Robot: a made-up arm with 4 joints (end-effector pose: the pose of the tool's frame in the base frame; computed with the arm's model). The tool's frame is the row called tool.
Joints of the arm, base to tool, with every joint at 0 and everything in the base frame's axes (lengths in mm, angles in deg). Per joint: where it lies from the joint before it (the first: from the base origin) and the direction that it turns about. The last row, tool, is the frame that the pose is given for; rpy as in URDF.
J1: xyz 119.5 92.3 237 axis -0.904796 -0.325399 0.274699
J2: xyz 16.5 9.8 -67 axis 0 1 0
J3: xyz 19.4 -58.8 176 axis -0.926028 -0.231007 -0.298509
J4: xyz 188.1 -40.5 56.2 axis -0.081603 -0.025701 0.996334
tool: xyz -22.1 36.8 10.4 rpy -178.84 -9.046 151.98
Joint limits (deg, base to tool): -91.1..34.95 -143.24..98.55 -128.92..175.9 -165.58..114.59
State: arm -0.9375 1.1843 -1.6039 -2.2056
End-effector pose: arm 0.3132 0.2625 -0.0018 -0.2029 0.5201 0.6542
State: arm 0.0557 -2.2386 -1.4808 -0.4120
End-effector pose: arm -0.1456 0.0696 0.2122 -1.0870 1.8566 0.7092
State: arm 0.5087 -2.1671 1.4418 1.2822
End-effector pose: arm -0.1489 -0.0270 0.0856 0.9094 0.7746 -0.8339
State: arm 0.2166 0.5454 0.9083 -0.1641
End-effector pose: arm 0.4218 0.1020 0.3320 1.0452 2.5124 -1.5603
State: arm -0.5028 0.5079 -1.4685 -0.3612
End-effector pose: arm 0.4028 0.0474 0.1740 -0.2955 -0.8808 -1.3922
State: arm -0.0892 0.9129 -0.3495 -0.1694
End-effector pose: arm 0.4334 0.0410 0.1406 -0.6615 -1.7544 -0.1439
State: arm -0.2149 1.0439 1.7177 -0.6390
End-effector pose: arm 0.4625 0.1013 0.1247 0.8844 2.1207 -1.8429
